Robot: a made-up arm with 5 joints.
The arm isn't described. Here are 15 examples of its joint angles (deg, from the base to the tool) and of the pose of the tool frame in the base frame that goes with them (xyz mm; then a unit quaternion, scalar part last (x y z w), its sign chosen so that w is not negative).
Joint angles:
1: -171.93 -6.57 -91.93 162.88 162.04
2: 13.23 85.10 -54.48 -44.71 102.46
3: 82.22 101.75 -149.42 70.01 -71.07
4: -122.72 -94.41 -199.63 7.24 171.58
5: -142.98 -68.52 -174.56 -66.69 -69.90
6: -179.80 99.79 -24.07 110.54 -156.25
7: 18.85 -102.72 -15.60 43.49 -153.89
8: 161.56 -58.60 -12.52 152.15 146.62
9: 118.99 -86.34 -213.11 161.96 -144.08
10: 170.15 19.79 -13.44 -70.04 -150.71
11: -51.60 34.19 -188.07 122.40 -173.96
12: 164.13 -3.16 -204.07 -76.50 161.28
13: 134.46 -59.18 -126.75 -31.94 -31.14
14: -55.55 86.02 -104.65 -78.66 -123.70
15: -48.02 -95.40 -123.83 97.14 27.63
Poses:
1: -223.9 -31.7 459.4 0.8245 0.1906 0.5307 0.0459
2: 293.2 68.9 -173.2 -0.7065 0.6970 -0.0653 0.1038
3: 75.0 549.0 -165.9 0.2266 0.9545 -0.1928 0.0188
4: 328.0 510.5 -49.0 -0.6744 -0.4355 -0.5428 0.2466
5: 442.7 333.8 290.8 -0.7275 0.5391 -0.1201 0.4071
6: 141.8 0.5 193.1 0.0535 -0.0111 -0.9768 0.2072
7: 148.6 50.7 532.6 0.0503 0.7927 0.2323 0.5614
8: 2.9 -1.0 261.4 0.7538 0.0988 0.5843 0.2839
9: 222.9 -402.3 302.2 -0.2404 0.2714 0.9097 0.2024
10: -339.7 59.0 207.7 0.8004 -0.2845 -0.5200 0.0891
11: 263.5 -332.4 680.1 0.4640 0.8433 -0.1050 0.2501
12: 272.7 -77.5 604.7 0.7863 0.0196 0.5896 0.1836
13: 328.6 -334.9 770.9 0.0407 0.3219 -0.5868 0.7419
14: 307.1 -447.7 101.0 0.5473 0.3702 0.0049 0.7506
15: -289.2 321.4 654.8 0.3824 -0.2969 0.8612 0.1549
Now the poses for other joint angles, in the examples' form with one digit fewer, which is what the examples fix.
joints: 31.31 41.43 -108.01 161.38 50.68
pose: 298 181 257 0.667 -0.114 -0.556 0.483
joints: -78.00 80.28 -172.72 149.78 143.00
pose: 102 -480 165 -0.307 -0.822 -0.405 0.258
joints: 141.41 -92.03 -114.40 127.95 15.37
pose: 217 -173 627 -0.351 -0.690 -0.127 0.620
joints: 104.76 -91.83 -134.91 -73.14 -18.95
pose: 150 -568 287 0.408 0.763 -0.367 0.341
